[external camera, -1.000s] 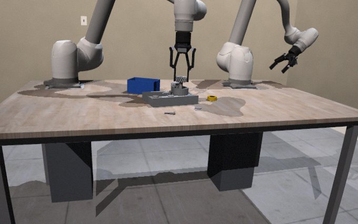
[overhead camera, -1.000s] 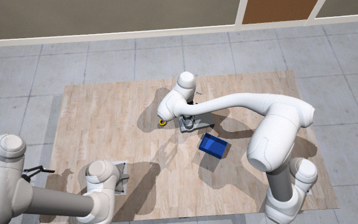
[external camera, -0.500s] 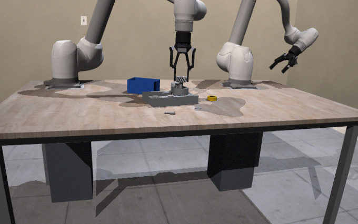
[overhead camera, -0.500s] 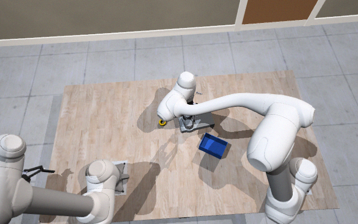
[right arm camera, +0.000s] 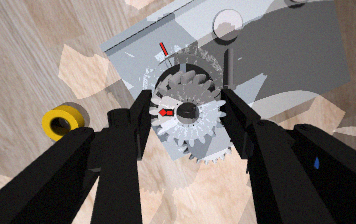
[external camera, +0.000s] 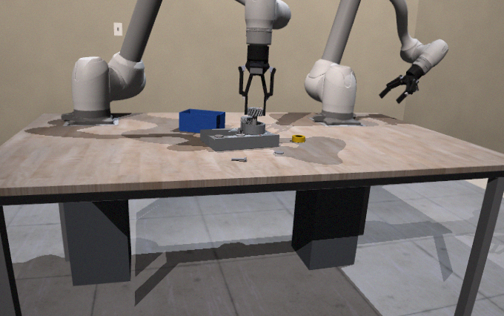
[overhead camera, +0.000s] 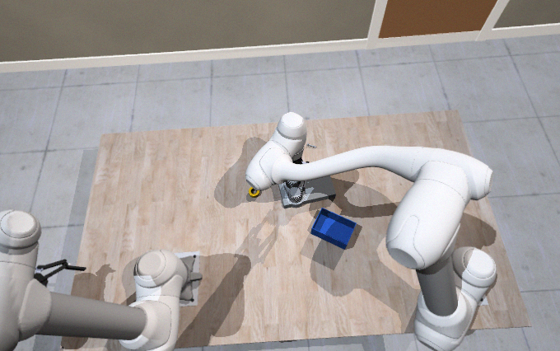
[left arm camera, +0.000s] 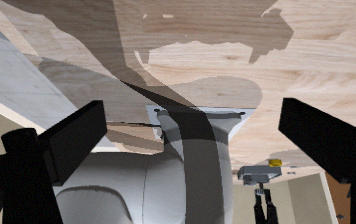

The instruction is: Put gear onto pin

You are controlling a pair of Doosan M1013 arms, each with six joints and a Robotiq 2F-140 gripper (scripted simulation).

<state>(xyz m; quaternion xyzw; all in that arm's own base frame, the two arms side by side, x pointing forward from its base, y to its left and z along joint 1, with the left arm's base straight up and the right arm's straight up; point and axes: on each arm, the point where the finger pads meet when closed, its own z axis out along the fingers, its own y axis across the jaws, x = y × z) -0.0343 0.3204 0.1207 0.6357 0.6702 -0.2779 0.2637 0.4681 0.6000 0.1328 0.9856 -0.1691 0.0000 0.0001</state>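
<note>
Right now my right hand is 2 cm above the loose gear. Also, from my right hand: bolt 24 cm ahead, 13 cm below, 9 cm to the right; then blue bin 20 cm behind, 17 cm to the right, 11 cm below.
</note>
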